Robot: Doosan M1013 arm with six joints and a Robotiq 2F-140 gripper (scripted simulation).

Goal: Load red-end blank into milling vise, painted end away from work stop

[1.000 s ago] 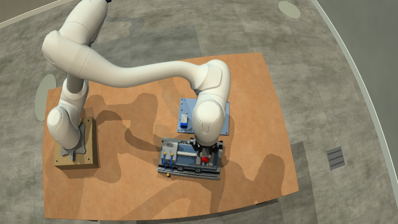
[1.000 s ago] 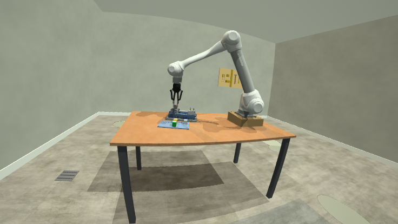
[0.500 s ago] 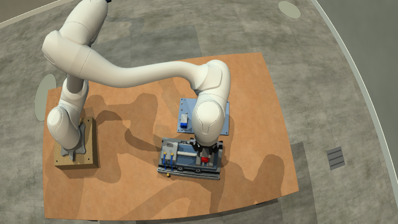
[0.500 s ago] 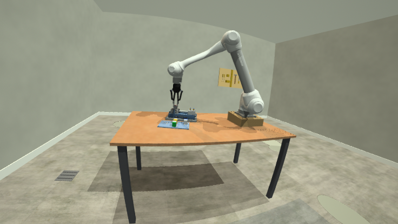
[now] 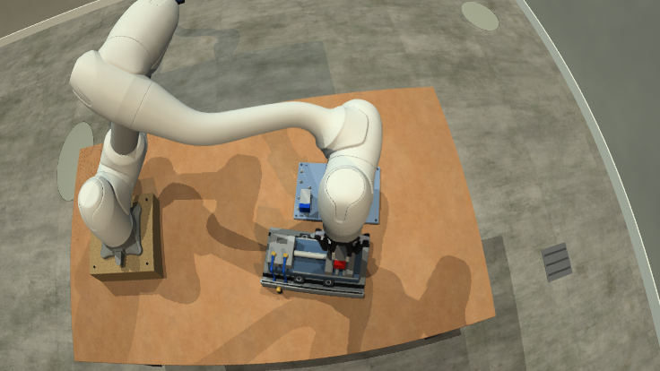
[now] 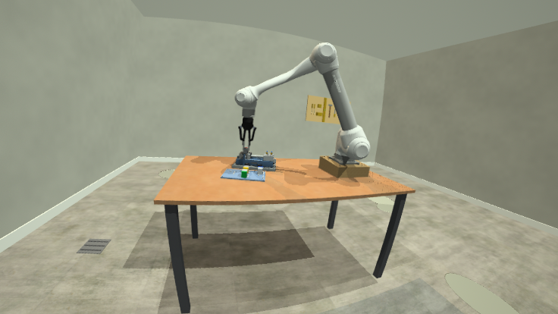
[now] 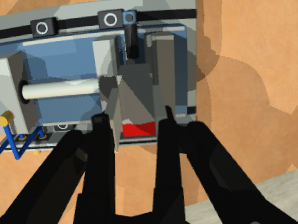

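The red-ended blank is 30 mm below my hand. The rest, counted from my hand: fixed jaw 30 mm ahead, 70 mm below; work stop rod 10 mm ahead, 50 mm to the left, 60 mm below; moving jaw 30 mm behind, 10 mm to the left, 70 mm below.
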